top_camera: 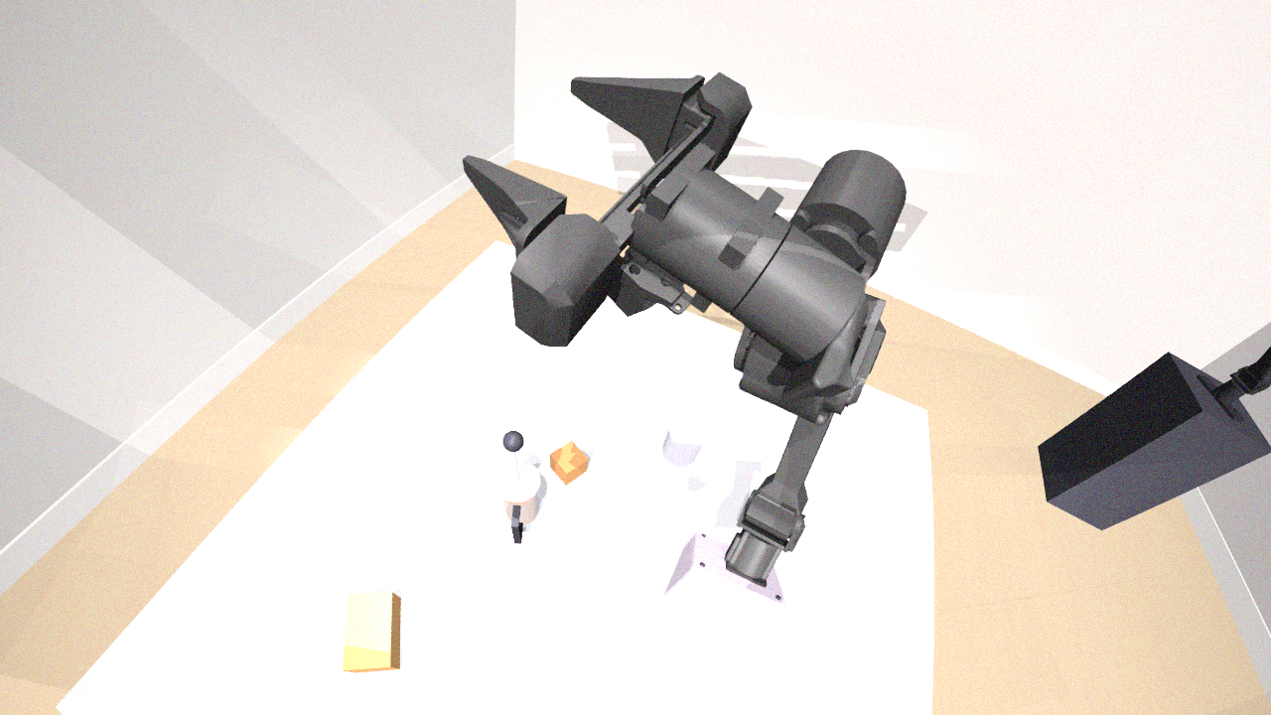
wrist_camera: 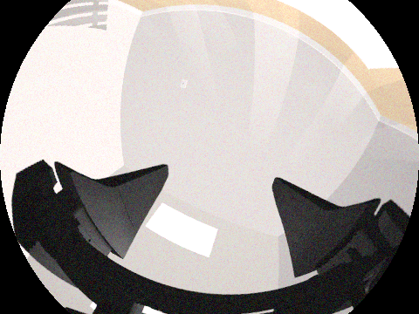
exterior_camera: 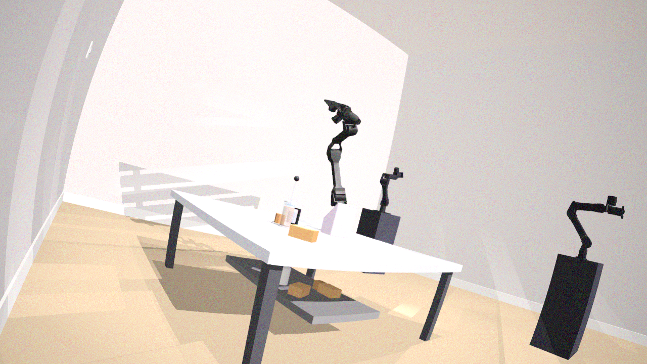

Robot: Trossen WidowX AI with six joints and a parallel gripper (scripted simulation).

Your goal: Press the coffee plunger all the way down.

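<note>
Now: gripper tip 40 mm short of the glass coffee press, 10 mm to the left of it and 570 mm above it.
</note>
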